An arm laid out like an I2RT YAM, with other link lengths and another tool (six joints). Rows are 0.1 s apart.
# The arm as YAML. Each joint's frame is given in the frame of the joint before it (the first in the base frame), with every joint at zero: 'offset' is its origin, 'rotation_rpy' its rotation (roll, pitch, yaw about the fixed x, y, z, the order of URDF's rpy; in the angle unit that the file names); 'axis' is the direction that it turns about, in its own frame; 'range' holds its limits. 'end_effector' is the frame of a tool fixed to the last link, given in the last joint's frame.
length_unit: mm
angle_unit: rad
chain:
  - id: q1
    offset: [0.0, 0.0, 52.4]
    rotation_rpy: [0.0, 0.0, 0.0]
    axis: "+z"
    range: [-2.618, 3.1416]
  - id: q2
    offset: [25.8, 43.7, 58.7]
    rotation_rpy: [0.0, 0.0, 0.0]
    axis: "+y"
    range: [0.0, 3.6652]
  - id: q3
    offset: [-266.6, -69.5, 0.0]
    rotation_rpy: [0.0, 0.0, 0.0]
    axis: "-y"
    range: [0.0, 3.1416]
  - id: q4
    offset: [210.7, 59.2, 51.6]
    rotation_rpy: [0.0, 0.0, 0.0]
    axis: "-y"
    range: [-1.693, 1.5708]
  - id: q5
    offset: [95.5, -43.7, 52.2]
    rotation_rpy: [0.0, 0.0, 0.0]
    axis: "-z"
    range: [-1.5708, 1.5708]
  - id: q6
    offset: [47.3, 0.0, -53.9]
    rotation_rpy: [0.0, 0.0, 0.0]
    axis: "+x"
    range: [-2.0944, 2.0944]
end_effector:
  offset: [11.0, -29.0, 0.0]
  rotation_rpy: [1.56, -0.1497, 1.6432]
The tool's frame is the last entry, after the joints.
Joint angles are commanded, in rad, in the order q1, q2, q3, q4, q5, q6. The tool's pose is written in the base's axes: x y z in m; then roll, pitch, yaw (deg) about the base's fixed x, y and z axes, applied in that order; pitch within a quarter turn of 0, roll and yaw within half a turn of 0. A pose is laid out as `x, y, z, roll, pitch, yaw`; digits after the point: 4 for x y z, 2 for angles.
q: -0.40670 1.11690 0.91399 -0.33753 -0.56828 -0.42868
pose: 0.2450, -0.1068, 0.2859, 115.54, -3.52, 106.23
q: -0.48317 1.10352 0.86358 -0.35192 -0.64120 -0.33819
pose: 0.2303, -0.1178, 0.2673, 116.29, -11.78, 102.99
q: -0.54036 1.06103 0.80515 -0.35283 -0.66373 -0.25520
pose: 0.2128, -0.1236, 0.2543, 116.78, -17.21, 98.52
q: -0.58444 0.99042 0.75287 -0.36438 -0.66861 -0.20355
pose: 0.1936, -0.1238, 0.2481, 116.58, -19.72, 94.96
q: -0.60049 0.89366 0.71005 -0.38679 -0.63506 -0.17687
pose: 0.1751, -0.1183, 0.2480, 115.88, -19.15, 92.01
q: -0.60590 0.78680 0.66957 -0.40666 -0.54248 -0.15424
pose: 0.1559, -0.1138, 0.2487, 115.26, -16.54, 86.79
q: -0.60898 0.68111 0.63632 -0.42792 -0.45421 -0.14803
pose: 0.1380, -0.1090, 0.2503, 113.86, -13.32, 82.38
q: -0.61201 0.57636 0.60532 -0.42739 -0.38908 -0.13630
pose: 0.1225, -0.1040, 0.2539, 110.65, -10.67, 79.23
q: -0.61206 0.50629 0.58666 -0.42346 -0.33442 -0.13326
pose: 0.1122, -0.1011, 0.2569, 108.14, -8.55, 76.67
